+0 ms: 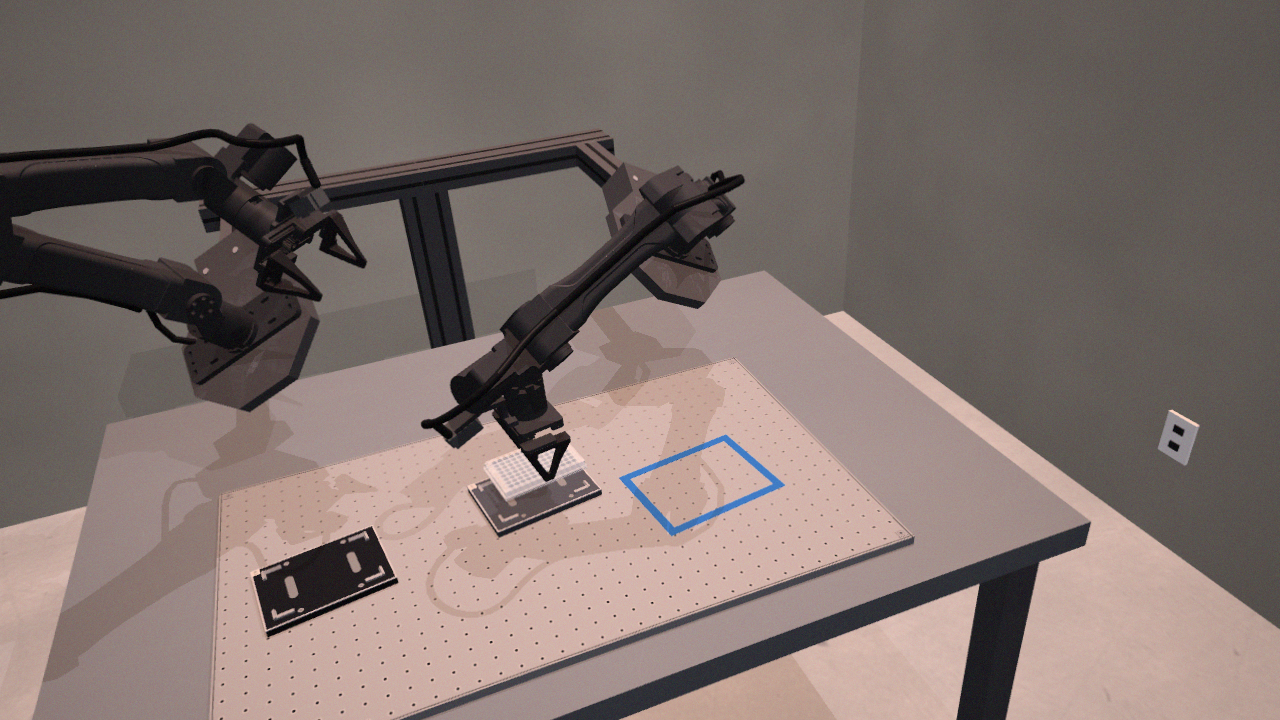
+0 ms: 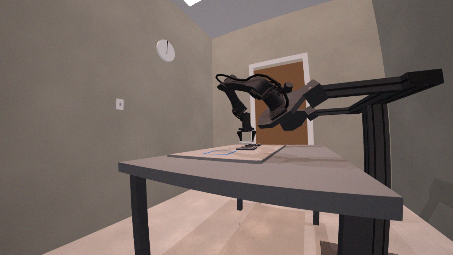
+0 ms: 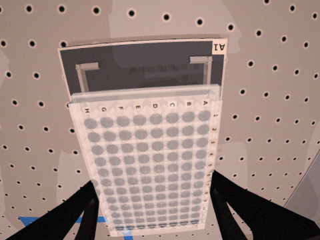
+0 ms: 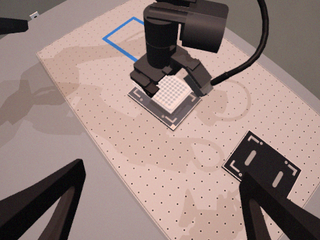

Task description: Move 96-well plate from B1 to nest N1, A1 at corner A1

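My right gripper is now 280 mm above the 96-well plate, 200 mm to the right of it and 160 mm short of it.
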